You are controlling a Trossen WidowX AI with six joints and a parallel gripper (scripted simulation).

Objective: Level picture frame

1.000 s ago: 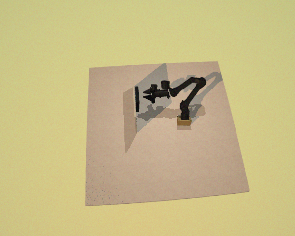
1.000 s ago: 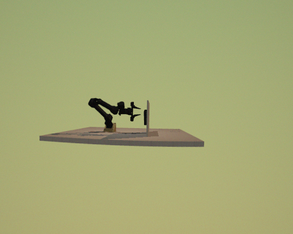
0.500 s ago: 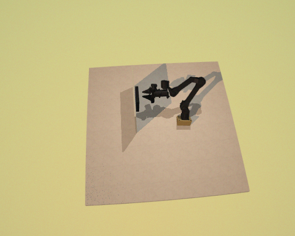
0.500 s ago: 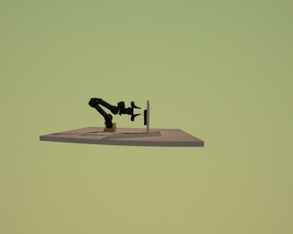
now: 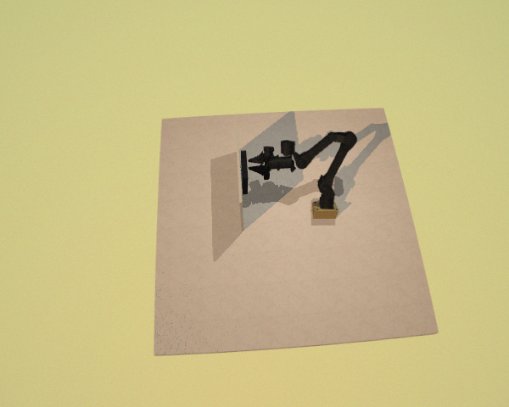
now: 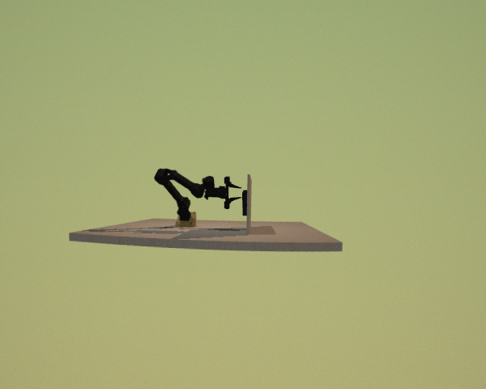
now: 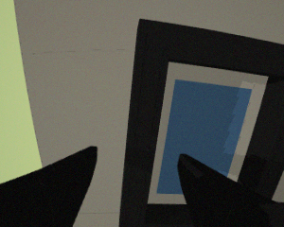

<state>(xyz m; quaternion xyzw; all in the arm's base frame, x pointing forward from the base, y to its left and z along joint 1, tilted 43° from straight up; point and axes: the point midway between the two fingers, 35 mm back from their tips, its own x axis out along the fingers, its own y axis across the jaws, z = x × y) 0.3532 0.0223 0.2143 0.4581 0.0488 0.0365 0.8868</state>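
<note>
Right now the picture frame is 6 cm below my gripper tip, 3 cm ahead of it and 1 cm to the left of it. Round my gripper tip: wall panel 7 cm below, 4 cm ahead, 1 cm to the left.
</note>
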